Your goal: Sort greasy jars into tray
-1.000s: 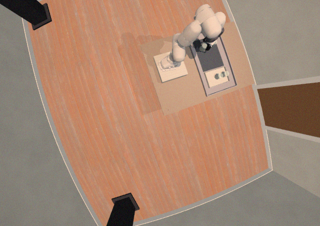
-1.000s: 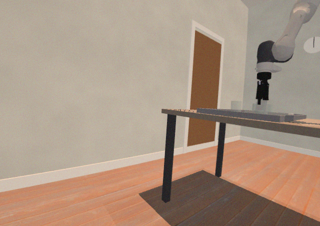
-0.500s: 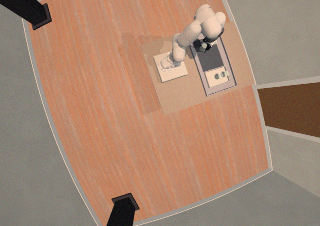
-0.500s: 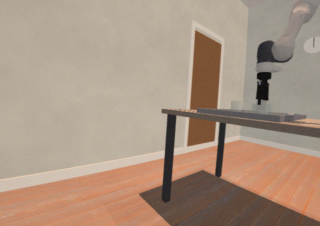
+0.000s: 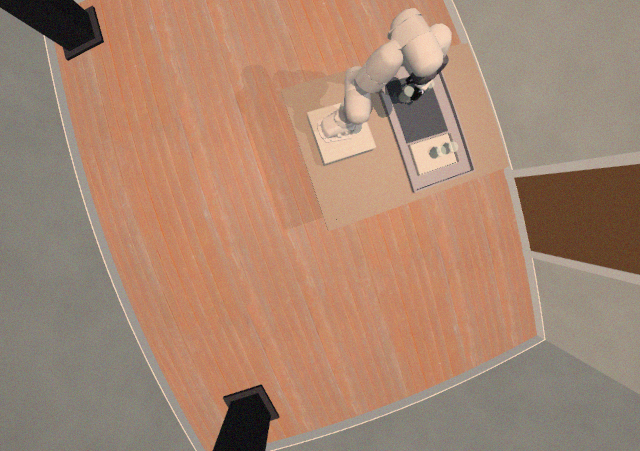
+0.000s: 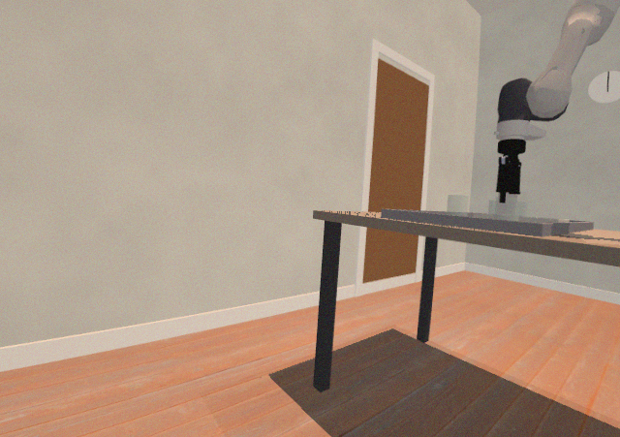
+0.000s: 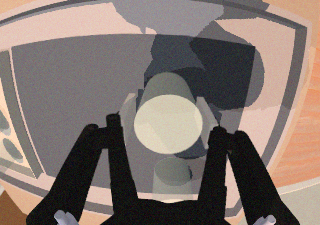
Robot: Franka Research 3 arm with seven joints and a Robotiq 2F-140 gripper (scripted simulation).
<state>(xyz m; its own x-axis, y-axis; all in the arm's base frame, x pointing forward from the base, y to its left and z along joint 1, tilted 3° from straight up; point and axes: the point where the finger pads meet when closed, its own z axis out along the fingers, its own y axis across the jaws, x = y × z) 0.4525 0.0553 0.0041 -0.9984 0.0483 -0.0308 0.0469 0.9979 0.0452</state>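
Now: hand 70 mm short of the grey drying mat, 80 mm to the left of it and 70 mm above it. From my hand the other things lie so: tray 50 mm ahead, 400 mm to the right, 60 mm below.
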